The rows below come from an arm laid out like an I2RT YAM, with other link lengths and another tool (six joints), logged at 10 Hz.
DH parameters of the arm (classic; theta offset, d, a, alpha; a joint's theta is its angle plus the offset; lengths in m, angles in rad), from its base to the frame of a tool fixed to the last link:
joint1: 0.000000 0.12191 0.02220 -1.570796
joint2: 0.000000 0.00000 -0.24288 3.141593
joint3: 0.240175 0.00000 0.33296 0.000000
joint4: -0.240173 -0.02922 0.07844 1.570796
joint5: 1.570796 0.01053 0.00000 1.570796
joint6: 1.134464 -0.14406 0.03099 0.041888
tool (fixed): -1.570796 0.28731 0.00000 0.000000
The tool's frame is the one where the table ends.
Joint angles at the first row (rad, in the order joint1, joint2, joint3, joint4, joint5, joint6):
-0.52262, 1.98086, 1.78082, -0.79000, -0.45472, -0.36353
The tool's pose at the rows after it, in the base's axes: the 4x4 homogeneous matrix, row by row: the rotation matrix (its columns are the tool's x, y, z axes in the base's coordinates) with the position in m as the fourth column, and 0 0 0 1 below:
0.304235, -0.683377, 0.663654, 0.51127; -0.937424, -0.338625, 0.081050, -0.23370; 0.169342, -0.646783, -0.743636, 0.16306; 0, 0, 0, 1
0.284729, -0.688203, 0.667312, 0.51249; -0.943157, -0.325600, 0.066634, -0.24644; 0.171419, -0.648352, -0.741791, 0.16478; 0, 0, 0, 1
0.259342, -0.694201, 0.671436, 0.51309; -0.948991, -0.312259, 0.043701, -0.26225; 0.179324, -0.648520, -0.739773, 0.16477; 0, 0, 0, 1
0.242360, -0.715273, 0.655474, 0.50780; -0.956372, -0.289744, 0.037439, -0.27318; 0.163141, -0.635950, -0.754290, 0.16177; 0, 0, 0, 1
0.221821, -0.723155, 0.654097, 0.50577; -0.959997, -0.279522, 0.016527, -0.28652; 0.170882, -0.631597, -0.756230, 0.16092; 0, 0, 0, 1
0.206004, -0.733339, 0.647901, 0.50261; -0.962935, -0.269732, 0.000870, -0.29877; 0.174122, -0.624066, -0.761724, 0.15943; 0, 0, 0, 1
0.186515, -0.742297, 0.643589, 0.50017; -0.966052, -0.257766, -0.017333, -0.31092; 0.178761, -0.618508, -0.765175, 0.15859; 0, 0, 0, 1
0.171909, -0.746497, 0.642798, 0.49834; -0.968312, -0.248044, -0.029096, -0.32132; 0.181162, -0.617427, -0.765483, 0.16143; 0, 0, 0, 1
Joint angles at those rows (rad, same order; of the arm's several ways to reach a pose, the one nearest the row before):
-0.54386, 2.00491, 1.81802, -0.80124, -0.45493, -0.36204
-0.56185, 2.03254, 1.85845, -0.80986, -0.45405, -0.35971
-0.58313, 2.06167, 1.89549, -0.80993, -0.44786, -0.35780
-0.60314, 2.08763, 1.92957, -0.84308, -0.44395, -0.35816
-0.62186, 2.10849, 1.95564, -0.84636, -0.43498, -0.36037
-0.64017, 2.13099, 1.98446, -0.85876, -0.42745, -0.36613
-0.65705, 2.15382, 2.01480, -0.86730, -0.41840, -0.36682
-0.67239, 2.17636, 2.05513, -0.88455, -0.41645, -0.36834

